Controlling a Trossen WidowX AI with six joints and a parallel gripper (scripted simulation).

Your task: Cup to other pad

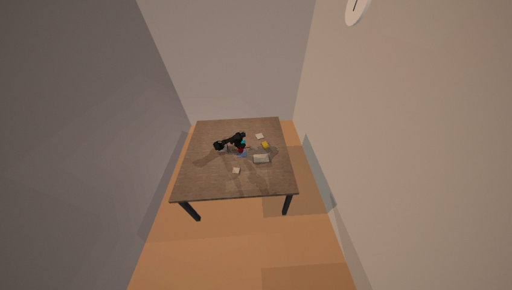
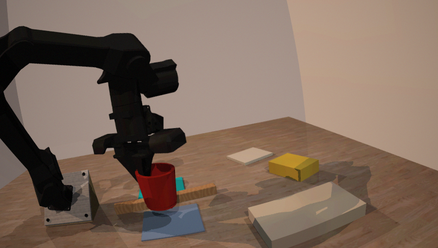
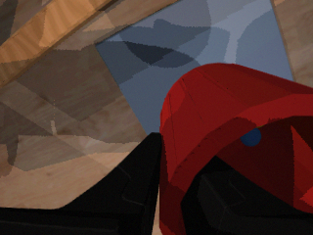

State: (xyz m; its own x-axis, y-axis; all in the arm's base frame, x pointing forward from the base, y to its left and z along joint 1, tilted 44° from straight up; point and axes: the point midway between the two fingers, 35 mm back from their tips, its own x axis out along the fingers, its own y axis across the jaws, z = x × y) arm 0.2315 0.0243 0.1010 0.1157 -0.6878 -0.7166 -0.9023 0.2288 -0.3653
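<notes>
Now: gripper tip 40 mm short of the blue marble, 30 mm to the left of it and 20 mm above it. The rest, counted from my gripper tip: teal pad: 170 mm to the left, 90 mm below; blue pad: 90 mm below, 30 mm ahead, 10 mm to the right; red cup: 30 mm ahead, 20 mm to the right.
</notes>
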